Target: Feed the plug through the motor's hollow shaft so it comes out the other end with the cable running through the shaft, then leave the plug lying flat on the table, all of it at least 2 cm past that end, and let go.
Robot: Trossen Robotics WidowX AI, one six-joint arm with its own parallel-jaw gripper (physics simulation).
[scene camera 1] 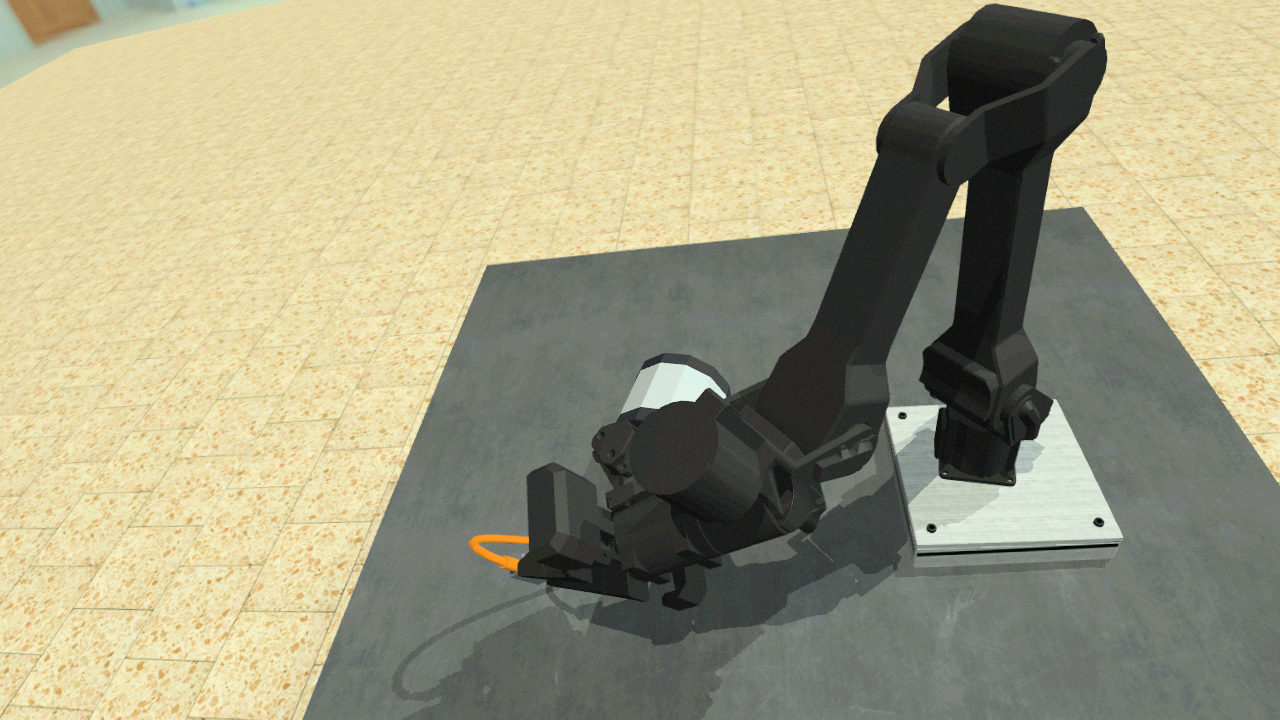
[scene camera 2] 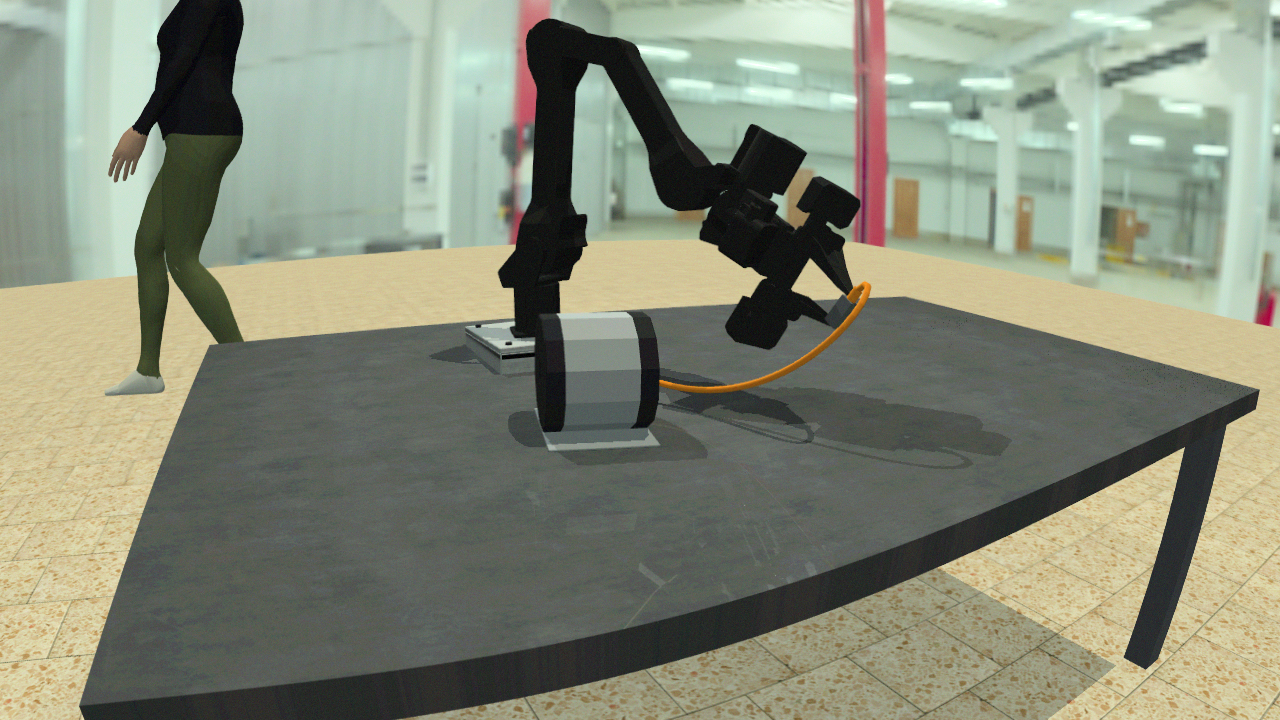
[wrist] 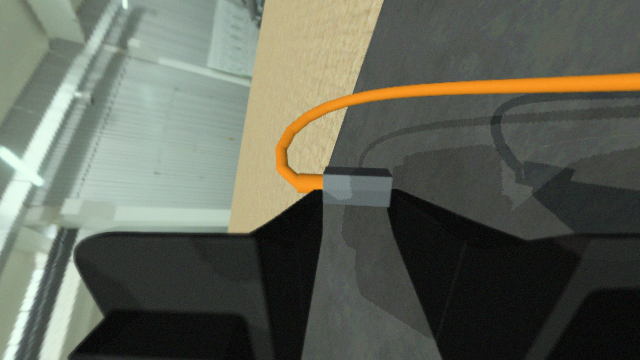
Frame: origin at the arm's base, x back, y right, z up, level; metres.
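Seen in the pictures: gripper, fingertip midpoint: (scene camera 1: 533,574) (scene camera 2: 843,311) (wrist: 354,198); arm's base, link origin: (scene camera 1: 975,456).
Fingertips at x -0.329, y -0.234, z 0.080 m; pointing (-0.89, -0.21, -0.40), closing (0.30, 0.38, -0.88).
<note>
Offsets run from my fingertips to a thing's top centre. "spot": to the spot under its first point. Level surfaces: height alone.
The grey plug {dy +0.004, dx -0.005, dz +0.017 m} (scene camera 2: 839,310) (wrist: 357,187) is held between the fingertips of my gripper (scene camera 2: 842,308) (wrist: 354,198), well above the table. An orange cable {spot: dy +0.018, dx -0.051, dz +0.003 m} (scene camera 1: 483,544) (scene camera 2: 792,367) (wrist: 450,89) leaves the plug, bends back in a tight loop and sags to the motor. In the second scene view the cable meets the motor's right side. The white motor {dy +0.224, dx +0.045, dz -0.008 m} (scene camera 1: 671,383) (scene camera 2: 601,371) with black end rings stands on a light base plate. The arm covers part of it in the first scene view. The openings of its hollow shaft are hidden.
The dark table {dz -0.110 m} (scene camera 1: 554,304) (scene camera 2: 402,537) (wrist: 500,40) carries the arm's metal base plate (scene camera 1: 1011,528) (scene camera 2: 501,353). The table's edge and the tiled floor show beyond the cable loop in the wrist view. A person (scene camera 2: 192,161) stands behind the table at the left in the second scene view.
</note>
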